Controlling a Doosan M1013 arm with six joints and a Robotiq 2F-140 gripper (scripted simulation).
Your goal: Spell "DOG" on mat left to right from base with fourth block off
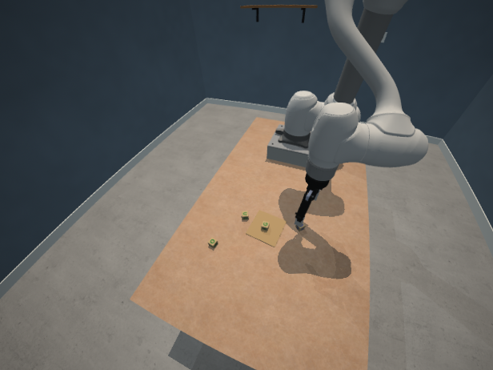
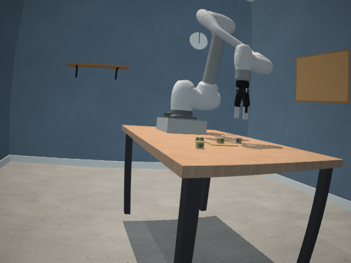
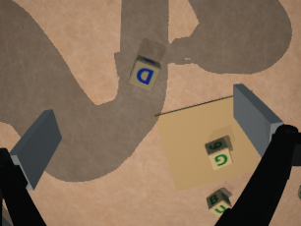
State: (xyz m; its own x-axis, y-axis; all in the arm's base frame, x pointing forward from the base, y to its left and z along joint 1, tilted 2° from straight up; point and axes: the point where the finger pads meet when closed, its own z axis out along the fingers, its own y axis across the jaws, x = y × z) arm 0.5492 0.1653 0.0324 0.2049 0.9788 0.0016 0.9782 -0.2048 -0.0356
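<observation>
Now: hand 13 cm above the D block. From my hand the other things lie so: G block: 14 cm to the right, 13 cm below, 6 cm ahead; tan mat: 14 cm to the right, 14 cm below, 5 cm ahead.
</observation>
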